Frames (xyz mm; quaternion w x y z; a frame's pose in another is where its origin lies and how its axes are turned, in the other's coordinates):
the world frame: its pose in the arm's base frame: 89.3 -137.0 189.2 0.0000 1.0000 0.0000 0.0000
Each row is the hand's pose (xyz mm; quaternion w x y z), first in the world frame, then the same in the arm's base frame.
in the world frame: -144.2 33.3 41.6 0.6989 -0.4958 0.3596 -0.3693
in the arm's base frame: -54.9 -170.3 147.6 0.4958 0.6989 0.3693 0.3596
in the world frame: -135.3 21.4 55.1 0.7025 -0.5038 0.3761 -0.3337
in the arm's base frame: -46.0 -158.4 134.1 0.5038 0.7025 0.3337 0.3761
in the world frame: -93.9 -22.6 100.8 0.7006 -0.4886 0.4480 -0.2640
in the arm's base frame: -4.6 -114.4 88.4 0.4886 0.7006 0.2640 0.4480
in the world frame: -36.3 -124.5 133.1 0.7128 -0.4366 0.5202 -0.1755
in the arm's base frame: 53.0 -12.5 56.1 0.4366 0.7128 0.1755 0.5202
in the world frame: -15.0 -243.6 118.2 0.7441 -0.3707 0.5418 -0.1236
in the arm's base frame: 74.3 106.6 71.0 0.3707 0.7441 0.1236 0.5418
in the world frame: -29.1 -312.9 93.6 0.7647 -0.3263 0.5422 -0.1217
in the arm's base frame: 60.2 175.9 95.6 0.3263 0.7647 0.1217 0.5422
